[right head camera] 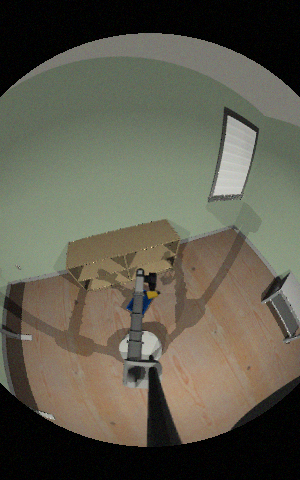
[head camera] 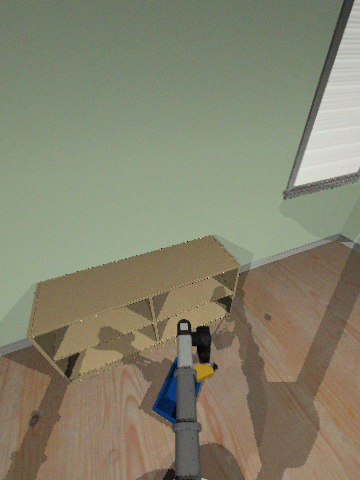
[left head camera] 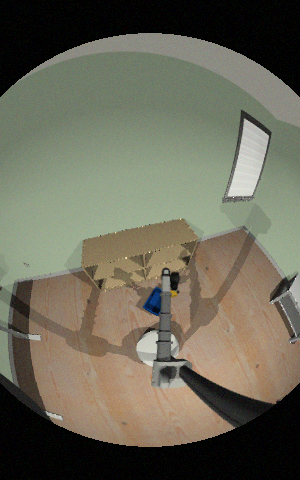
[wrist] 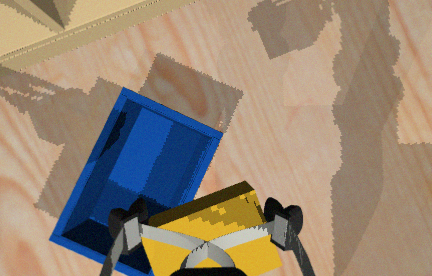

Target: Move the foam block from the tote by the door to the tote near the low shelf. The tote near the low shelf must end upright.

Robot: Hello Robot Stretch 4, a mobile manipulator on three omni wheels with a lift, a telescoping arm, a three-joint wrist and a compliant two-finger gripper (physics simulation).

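Pixels of known places: gripper, fingertip midpoint: (right head camera: 151,293) (head camera: 202,369) (wrist: 207,213); robot's base, link origin: (right head camera: 141,347) (left head camera: 156,347).
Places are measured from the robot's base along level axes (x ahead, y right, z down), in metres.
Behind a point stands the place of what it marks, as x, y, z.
The yellow foam block (head camera: 204,372) {0.515, 0.094, -0.382} (left head camera: 174,294) {0.511, 0.120, -0.379} (right head camera: 152,295) {0.508, 0.097, -0.379} (wrist: 215,222) {0.549, 0.094, -0.383} is held between the two fingers of my gripper (wrist: 207,213) {0.545, 0.088, -0.341}, which is shut on it. The blue tote (head camera: 166,397) {0.529, -0.122, 0.024} (left head camera: 152,301) {0.553, -0.079, 0.024} (right head camera: 132,304) (wrist: 145,145) {0.610, -0.046, 0.024} near the low shelf stands upright on the floor. In the wrist view its inside shows no block, and the held block overlaps its lower right edge from above. My arm covers part of the tote in the head views. The tote by the door does not show in these views.
The low wooden shelf (head camera: 135,270) {1.032, -0.302, -0.582} (left head camera: 135,240) {0.977, -0.282, -0.582} (right head camera: 120,241) {0.985, -0.243, -0.582} stands against the green wall, just beyond the tote; its bottom edge (wrist: 100,29) {0.856, -0.128, -0.010} shows at the wrist view's upper left. A grey-white table (left head camera: 289,307) {0.126, 2.076, -0.122} (right head camera: 282,310) {0.075, 2.049, -0.122} stands at the right.
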